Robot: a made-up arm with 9 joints.
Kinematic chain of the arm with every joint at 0, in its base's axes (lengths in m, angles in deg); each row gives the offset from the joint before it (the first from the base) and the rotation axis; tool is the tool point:
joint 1: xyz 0 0 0.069 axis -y
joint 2: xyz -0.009 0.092 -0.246 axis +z
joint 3: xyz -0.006 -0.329 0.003 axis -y
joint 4: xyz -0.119 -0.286 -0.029 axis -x
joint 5: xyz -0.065 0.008 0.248 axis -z
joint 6: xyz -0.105 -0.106 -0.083 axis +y
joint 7: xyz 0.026 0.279 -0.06 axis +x
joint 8: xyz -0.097 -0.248 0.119 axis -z
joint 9: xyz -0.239 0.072 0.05 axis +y
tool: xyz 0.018 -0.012 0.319
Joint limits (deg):
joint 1: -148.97..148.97
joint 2: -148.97..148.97
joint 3: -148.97..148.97
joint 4: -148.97..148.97
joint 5: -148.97..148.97
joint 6: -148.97..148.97
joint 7: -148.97..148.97
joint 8: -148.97..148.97
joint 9: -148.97..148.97
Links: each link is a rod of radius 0.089 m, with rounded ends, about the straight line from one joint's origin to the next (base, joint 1, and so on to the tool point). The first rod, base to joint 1, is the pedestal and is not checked.
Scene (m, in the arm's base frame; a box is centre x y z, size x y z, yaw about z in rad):
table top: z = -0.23
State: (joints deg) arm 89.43 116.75 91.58 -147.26 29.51 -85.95 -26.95 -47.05 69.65
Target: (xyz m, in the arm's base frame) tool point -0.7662 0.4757 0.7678
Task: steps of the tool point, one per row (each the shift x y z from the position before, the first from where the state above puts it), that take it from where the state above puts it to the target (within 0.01 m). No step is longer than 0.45 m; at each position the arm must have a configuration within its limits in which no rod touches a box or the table.
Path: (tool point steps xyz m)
1: -0.3300 -0.0262 0.2121
2: -0.4081 -0.0122 0.0565
3: -0.4002 0.0067 -0.1265
4: -0.2996 0.0282 -0.2858

